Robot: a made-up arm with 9 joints. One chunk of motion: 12 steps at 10 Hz.
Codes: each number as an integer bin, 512 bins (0 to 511) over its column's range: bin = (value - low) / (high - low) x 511, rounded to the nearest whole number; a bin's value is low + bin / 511 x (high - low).
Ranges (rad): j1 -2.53..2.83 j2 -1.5..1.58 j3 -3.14..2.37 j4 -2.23..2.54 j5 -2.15..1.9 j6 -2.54..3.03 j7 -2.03..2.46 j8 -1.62..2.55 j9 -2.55..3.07
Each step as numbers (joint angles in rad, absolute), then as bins.
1 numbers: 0.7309 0.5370 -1.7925 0.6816 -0.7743 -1.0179 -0.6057 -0.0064 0.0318
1 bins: 311 338 125 312 174 140 162 198 235
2 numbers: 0.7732 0.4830 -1.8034 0.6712 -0.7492 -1.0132 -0.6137 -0.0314 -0.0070
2 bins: 315 329 124 311 177 140 161 195 231
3 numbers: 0.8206 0.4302 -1.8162 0.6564 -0.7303 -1.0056 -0.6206 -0.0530 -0.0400
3 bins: 319 320 123 309 179 141 160 192 228
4 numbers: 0.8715 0.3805 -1.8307 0.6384 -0.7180 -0.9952 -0.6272 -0.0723 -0.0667
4 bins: 324 312 121 307 181 142 160 190 226
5 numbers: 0.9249 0.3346 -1.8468 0.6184 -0.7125 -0.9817 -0.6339 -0.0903 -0.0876
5 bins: 329 304 120 305 181 143 159 187 224
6 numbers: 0.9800 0.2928 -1.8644 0.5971 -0.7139 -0.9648 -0.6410 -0.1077 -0.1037
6 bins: 335 297 118 303 181 145 158 185 222
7 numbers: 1.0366 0.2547 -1.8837 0.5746 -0.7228 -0.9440 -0.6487 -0.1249 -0.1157
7 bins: 340 291 117 300 180 146 157 183 221
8 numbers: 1.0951 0.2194 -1.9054 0.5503 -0.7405 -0.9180 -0.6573 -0.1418 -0.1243
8 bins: 346 285 114 298 178 149 156 181 221
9 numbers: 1.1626 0.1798 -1.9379 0.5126 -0.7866 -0.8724 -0.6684 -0.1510 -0.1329
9 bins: 352 279 111 294 172 153 155 180 220
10 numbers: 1.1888 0.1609 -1.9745 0.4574 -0.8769 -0.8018 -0.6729 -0.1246 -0.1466
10 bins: 355 276 108 288 161 159 154 183 219
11 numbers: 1.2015 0.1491 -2.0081 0.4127 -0.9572 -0.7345 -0.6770 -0.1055 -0.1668
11 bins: 356 274 105 283 150 166 154 186 217
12 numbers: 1.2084 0.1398 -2.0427 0.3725 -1.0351 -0.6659 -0.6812 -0.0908 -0.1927
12 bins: 356 272 102 279 141 172 154 187 214
